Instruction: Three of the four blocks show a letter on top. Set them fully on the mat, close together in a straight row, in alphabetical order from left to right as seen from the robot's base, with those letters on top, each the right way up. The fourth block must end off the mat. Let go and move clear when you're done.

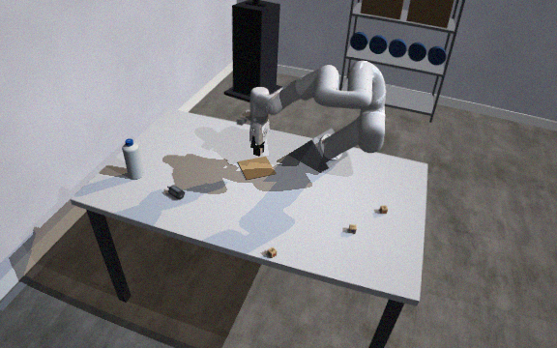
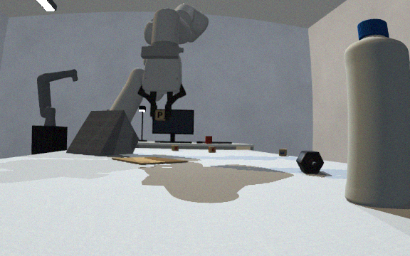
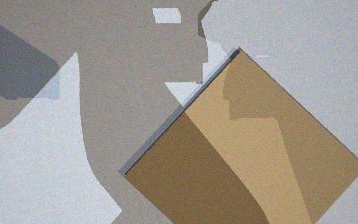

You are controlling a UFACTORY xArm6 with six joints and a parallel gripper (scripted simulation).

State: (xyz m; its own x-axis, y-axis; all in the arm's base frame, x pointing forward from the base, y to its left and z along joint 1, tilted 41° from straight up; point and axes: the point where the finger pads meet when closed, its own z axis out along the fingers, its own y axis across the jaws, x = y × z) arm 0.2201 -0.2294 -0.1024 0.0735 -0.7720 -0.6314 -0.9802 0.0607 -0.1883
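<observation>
Now: the tan mat 2 cm behind my hand, 2 cm to the right of it and 12 cm below it. Round my hand: white bottle: 32 cm ahead, 45 cm to the right, 4 cm below; then black hexagonal object: 32 cm ahead, 21 cm to the right, 11 cm below.
</observation>
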